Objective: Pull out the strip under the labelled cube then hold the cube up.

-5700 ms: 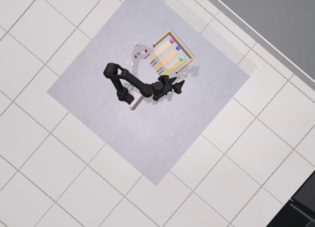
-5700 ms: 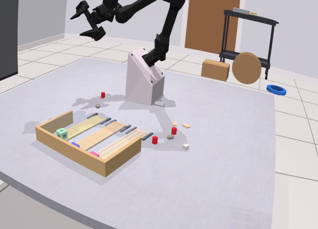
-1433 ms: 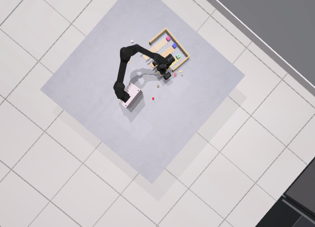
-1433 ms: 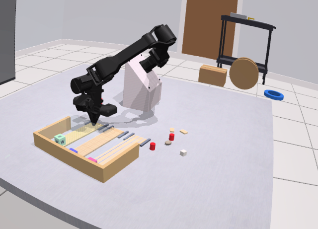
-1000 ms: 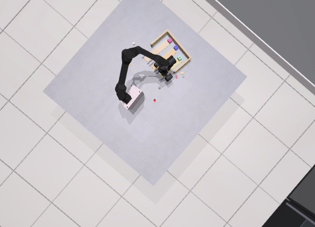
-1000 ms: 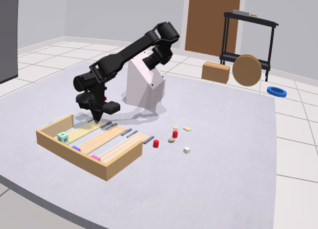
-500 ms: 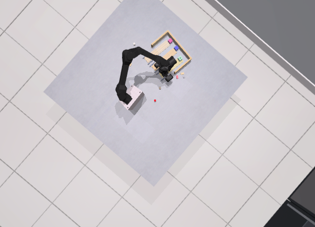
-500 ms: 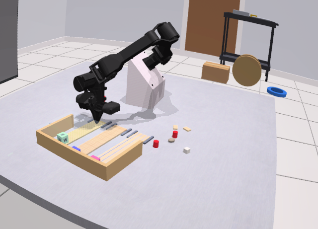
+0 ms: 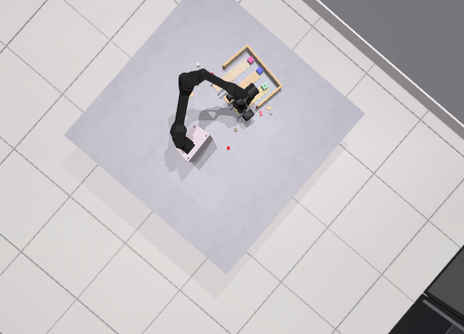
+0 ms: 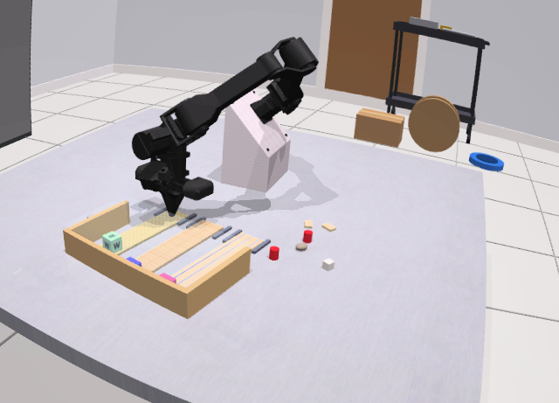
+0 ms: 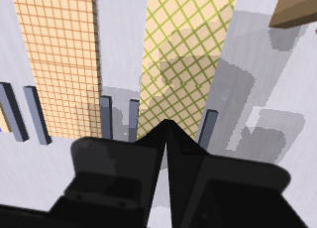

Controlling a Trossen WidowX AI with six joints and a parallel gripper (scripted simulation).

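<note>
Right now my gripper tip is 9 cm short of the lattice strip and 2 cm to the left of it.
</note>
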